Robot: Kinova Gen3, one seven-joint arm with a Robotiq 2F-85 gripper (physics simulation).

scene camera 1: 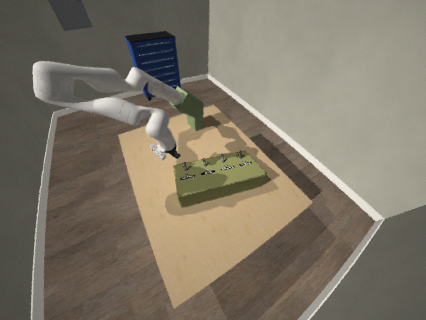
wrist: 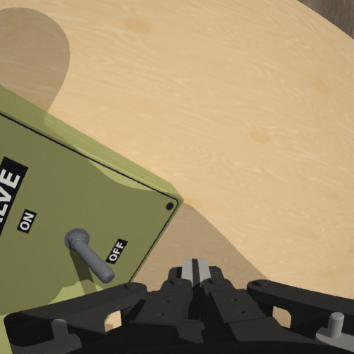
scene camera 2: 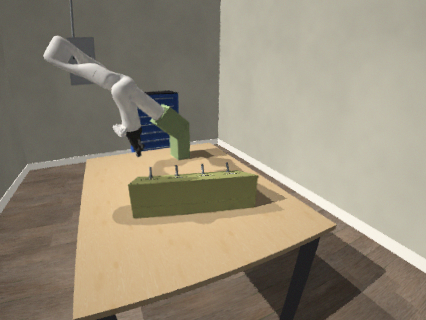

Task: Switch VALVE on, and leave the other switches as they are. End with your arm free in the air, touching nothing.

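Where they show: gripper, between the fingertips: [scene camera 1: 173,155] [scene camera 2: 139,156]; arm's base, origin of its link: [scene camera 1: 177,98] [scene camera 2: 159,114].
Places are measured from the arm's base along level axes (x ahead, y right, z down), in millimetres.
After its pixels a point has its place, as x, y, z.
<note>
The green switch box [scene camera 1: 225,186] @[649, 63, 155] [scene camera 2: 195,196] @[650, 61, 214] [wrist: 55,180] lies on the table. The VALVE lever [scene camera 1: 185,166] @[404, 170, 188] [scene camera 2: 150,173] @[406, 173, 193] [wrist: 92,259] is the leftmost in both scene views. In the wrist view it stands between the ON label [wrist: 26,221] and the OFF label [wrist: 116,251] and leans toward the OFF side. My gripper [scene camera 1: 178,155] @[340, 205, 125] [scene camera 2: 139,153] @[340, 205, 125] [wrist: 194,274] is shut and empty. It hangs in the air near the box's rear left corner, beyond the OFF side, apart from the lever. The VALVE label [wrist: 9,185] is partly cut off by the wrist view's left edge.
Three other levers stand in a row on the box: one beside VALVE [scene camera 1: 204,162] @[438, 59, 189] [scene camera 2: 176,171] @[441, 60, 191], a third [scene camera 1: 223,158] @[475, -57, 188] [scene camera 2: 202,170] @[478, -54, 194] and the rightmost [scene camera 1: 240,154] @[508, -170, 188] [scene camera 2: 227,167] @[509, -171, 190]. A green pedestal [scene camera 1: 194,112] @[59, -91, 112] [scene camera 2: 178,134] @[58, -97, 126] and blue cabinet [scene camera 1: 155,55] [scene camera 2: 169,102] stand behind.
</note>
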